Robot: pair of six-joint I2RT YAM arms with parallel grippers.
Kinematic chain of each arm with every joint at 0, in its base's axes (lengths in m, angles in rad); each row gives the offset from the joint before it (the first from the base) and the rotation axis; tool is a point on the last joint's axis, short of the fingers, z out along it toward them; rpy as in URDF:
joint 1: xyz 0 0 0.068 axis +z
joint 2: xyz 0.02 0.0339 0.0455 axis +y
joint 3: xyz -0.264 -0.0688 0 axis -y
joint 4: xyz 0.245 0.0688 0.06 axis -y
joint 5: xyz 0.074 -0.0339 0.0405 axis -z
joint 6: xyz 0.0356 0 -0.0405 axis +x
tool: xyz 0 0 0 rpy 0 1.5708 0
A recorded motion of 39 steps. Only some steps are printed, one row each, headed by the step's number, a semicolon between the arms.
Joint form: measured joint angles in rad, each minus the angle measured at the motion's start. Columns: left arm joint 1, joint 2, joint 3, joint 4, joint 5, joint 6; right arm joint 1, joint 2, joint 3, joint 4, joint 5, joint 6.
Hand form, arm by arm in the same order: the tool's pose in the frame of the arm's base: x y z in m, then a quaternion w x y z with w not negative. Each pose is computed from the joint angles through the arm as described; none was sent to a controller.
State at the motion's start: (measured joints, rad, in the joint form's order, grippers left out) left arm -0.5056 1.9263 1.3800 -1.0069 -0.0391 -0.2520; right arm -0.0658 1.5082 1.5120 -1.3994 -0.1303 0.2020
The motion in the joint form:
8: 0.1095 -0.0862 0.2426 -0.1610 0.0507 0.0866; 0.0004 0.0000 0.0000 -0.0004 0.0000 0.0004
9: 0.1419 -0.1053 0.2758 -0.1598 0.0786 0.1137; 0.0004 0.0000 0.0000 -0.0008 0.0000 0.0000
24: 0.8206 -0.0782 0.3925 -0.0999 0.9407 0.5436; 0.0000 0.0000 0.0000 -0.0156 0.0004 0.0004
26: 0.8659 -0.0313 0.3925 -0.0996 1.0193 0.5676; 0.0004 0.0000 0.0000 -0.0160 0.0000 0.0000
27: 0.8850 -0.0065 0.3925 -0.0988 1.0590 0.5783; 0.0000 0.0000 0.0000 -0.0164 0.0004 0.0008
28: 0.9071 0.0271 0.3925 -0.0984 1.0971 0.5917; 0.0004 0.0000 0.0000 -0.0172 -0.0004 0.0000
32: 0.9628 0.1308 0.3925 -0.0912 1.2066 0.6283; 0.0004 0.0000 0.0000 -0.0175 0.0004 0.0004
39: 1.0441 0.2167 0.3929 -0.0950 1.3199 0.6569; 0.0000 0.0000 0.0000 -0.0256 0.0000 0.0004
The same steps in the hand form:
8: 0.3344 -0.1403 0.2660 0.08734 0.11513 0.98901 -0.03120; 0.2670 -0.0129 0.3303 0.08246 0.12708 0.98593 0.07067
9: 0.3386 -0.1304 0.2817 0.11054 0.11398 0.98612 -0.04858; 0.2670 -0.0128 0.3303 0.08227 0.12689 0.98597 0.07064
24: 0.3676 0.0904 0.3198 0.29345 0.07374 0.88410 -0.35610; 0.2654 -0.0129 0.3300 0.07494 0.12786 0.98648 0.06998
26: 0.3717 0.1084 0.3050 0.29535 0.06060 0.87101 -0.38787; 0.2653 -0.0127 0.3300 0.07473 0.12747 0.98653 0.07016
27: 0.3739 0.1164 0.2970 0.29615 0.05433 0.86352 -0.40457; 0.2653 -0.0129 0.3300 0.07453 0.12809 0.98648 0.06997
28: 0.3767 0.1262 0.2856 0.29505 0.04514 0.85639 -0.42131; 0.2652 -0.0127 0.3300 0.07412 0.12750 0.98656 0.07032
32: 0.3840 0.1524 0.2493 0.29377 0.01812 0.83213 -0.47004; 0.2652 -0.0127 0.3300 0.07399 0.12774 0.98657 0.06993
39: 0.3792 0.1868 0.2190 0.30645 -0.02402 0.80106 -0.51362; 0.2643 -0.0128 0.3298 0.06996 0.12822 0.98681 0.06986

